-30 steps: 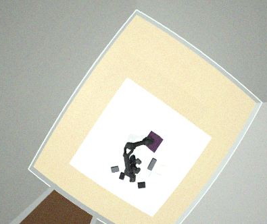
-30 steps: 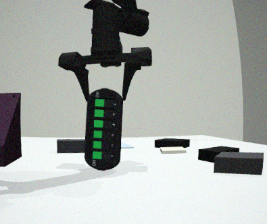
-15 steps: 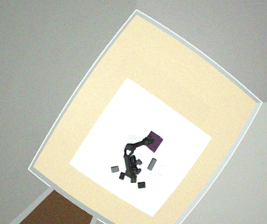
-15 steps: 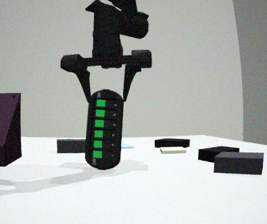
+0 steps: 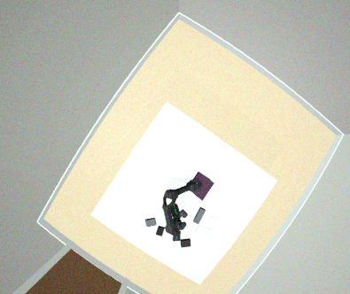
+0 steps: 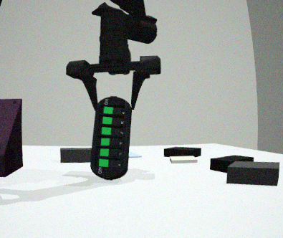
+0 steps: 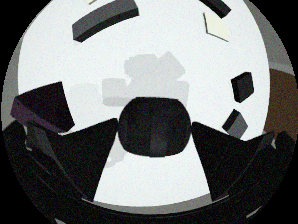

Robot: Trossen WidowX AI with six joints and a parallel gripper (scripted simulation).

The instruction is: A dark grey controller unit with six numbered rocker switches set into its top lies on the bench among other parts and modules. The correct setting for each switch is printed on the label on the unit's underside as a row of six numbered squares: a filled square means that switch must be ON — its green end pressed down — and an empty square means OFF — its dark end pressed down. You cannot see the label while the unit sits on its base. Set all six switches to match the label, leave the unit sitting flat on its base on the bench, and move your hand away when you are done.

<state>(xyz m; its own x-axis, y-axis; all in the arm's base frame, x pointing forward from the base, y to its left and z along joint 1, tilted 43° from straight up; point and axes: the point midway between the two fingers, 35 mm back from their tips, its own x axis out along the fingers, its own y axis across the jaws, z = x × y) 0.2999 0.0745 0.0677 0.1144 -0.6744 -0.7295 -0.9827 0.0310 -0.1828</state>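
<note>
The grey block lies 9 cm behind my gripper tip, 20 cm to the left of it and 11 cm below it. Round my gripper tip: black block: 26 cm ahead, 2 cm to the left, 12 cm below; cream plate: 18 cm ahead, 18 cm to the left, 13 cm below; light blue piece: 2 cm ahead, 34 cm to the left, 13 cm below.
</note>
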